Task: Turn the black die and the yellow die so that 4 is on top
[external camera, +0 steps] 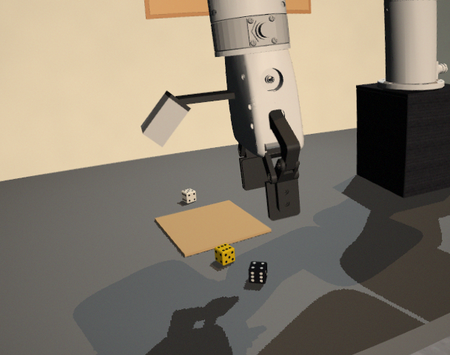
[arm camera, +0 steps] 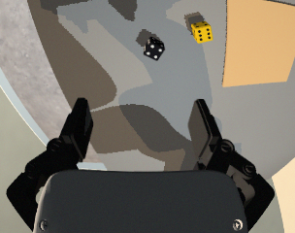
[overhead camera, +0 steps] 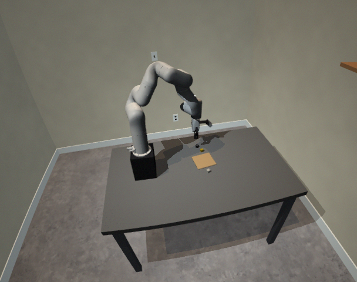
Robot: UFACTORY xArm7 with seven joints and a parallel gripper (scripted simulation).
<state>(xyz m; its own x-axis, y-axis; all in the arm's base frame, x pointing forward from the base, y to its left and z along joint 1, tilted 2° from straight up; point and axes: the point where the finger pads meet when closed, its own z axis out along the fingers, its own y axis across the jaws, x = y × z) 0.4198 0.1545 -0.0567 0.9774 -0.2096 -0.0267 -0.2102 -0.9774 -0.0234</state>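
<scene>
Now: the black die 10 mm ahead of my hand, 20 mm to the right of it and 110 mm below it. Also, from my hand: tan mat (190 mm to the right, 120 mm below); then yellow die (20 mm ahead, 80 mm to the right, 110 mm below); then white die (10 mm behind, 300 mm to the right, 110 mm below).
</scene>
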